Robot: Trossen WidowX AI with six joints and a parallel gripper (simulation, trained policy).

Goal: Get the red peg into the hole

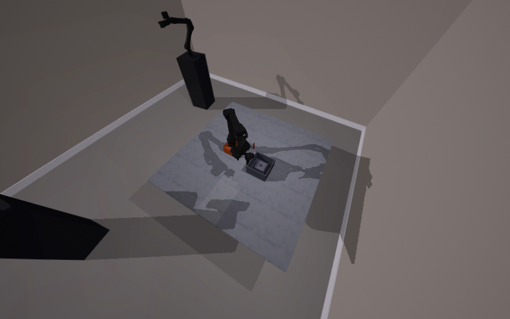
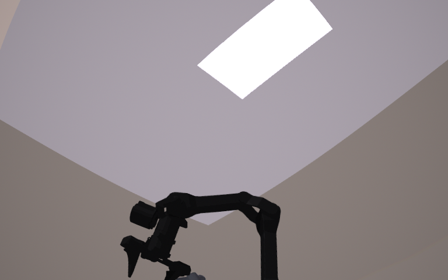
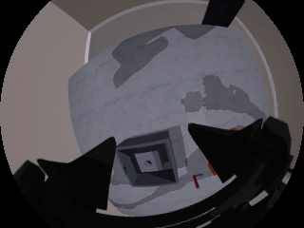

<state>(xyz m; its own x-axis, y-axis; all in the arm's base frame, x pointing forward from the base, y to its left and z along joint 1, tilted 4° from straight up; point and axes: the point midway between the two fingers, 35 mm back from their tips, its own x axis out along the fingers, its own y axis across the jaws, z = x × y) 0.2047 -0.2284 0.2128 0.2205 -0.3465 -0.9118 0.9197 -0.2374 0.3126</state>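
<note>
The red peg is 40 mm behind my gripper tip, 340 mm to the left of it and 200 mm below it.
</note>
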